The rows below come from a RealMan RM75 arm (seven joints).
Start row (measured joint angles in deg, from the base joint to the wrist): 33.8, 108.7, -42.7, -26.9, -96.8, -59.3, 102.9
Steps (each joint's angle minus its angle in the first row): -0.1, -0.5, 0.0, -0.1, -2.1, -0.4, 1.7; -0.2, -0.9, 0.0, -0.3, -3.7, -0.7, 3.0; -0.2, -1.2, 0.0, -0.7, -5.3, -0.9, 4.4; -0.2, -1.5, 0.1, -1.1, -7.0, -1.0, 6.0; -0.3, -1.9, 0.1, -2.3, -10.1, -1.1, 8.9; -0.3, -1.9, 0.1, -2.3, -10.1, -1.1, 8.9; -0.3, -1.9, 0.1, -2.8, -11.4, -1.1, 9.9; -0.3, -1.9, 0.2, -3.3, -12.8, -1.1, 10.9
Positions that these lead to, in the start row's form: 33.7, 108.2, -42.7, -27.0, -98.9, -59.7, 104.6; 33.6, 107.8, -42.7, -27.2, -100.5, -60.0, 105.9; 33.6, 107.5, -42.7, -27.6, -102.1, -60.2, 107.3; 33.6, 107.2, -42.6, -28.0, -103.8, -60.3, 108.9; 33.5, 106.8, -42.6, -29.2, -106.9, -60.4, 111.8; 33.5, 106.8, -42.6, -29.2, -106.9, -60.4, 111.8; 33.5, 106.8, -42.6, -29.7, -108.2, -60.4, 112.8; 33.5, 106.8, -42.5, -30.2, -109.6, -60.4, 113.8
